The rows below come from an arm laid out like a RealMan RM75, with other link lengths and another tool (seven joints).
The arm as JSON. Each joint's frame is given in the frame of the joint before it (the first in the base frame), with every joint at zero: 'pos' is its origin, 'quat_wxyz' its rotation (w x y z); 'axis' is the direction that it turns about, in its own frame. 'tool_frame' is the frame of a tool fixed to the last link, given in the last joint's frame.
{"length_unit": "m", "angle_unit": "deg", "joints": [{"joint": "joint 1", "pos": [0.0, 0.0, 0.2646], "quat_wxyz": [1.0, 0.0, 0.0, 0.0], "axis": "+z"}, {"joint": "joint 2", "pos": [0.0, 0.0, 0.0], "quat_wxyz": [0.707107, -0.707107, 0.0, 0.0], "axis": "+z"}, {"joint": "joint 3", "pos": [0.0, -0.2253, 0.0], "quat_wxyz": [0.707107, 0.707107, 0.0, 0.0], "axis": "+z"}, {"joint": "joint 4", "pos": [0.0, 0.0, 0.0], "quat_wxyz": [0.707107, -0.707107, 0.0, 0.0], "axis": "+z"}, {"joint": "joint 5", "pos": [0.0, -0.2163, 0.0], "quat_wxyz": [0.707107, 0.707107, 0.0, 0.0], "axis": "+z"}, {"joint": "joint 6", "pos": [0.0, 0.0, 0.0], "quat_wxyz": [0.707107, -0.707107, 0.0, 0.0], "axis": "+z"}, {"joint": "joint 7", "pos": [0.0, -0.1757, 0.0], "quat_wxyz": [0.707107, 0.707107, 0.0, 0.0], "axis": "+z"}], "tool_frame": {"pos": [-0.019, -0.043, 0.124], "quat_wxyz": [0.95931, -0.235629, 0.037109, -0.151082]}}
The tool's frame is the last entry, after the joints.
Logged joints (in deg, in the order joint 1, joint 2, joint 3, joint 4, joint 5, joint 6, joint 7), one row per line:
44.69 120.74 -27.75 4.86 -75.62 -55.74 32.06
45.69 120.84 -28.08 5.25 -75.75 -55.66 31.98
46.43 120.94 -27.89 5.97 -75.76 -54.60 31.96
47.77 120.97 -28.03 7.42 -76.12 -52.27 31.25
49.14 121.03 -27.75 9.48 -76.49 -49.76 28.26
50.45 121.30 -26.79 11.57 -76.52 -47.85 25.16
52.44 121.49 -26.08 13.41 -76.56 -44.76 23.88
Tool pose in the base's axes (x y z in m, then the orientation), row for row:
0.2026 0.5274 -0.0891 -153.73 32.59 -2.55
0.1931 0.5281 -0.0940 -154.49 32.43 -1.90
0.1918 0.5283 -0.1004 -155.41 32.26 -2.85
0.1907 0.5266 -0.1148 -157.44 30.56 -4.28
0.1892 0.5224 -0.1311 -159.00 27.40 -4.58
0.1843 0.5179 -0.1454 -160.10 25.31 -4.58
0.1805 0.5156 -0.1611 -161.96 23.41 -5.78
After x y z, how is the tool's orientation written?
As angles about the fixed x, y, z axes (roll, pitch, yaw), in degrees.
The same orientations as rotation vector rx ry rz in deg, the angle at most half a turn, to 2 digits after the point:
-147.53 13.37 42.43
-148.50 12.25 42.67
-149.15 13.13 42.39
-151.25 13.92 40.27
-153.74 13.12 36.40
-155.47 12.36 33.87
-157.55 13.16 31.43

